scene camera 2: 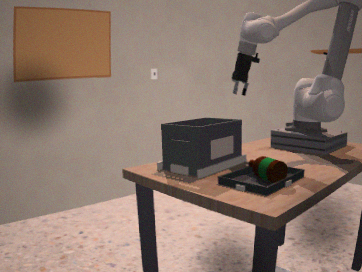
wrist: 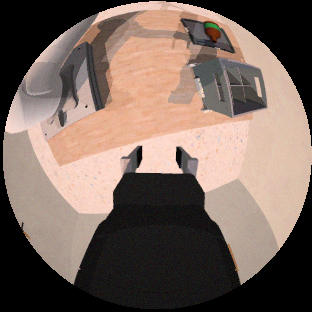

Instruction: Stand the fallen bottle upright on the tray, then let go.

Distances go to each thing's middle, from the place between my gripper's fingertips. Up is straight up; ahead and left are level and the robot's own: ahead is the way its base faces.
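Scene:
The brown bottle (scene camera 2: 272, 170) is well ahead of my hand. It is also a long way to the left of my hand, and some way below it.

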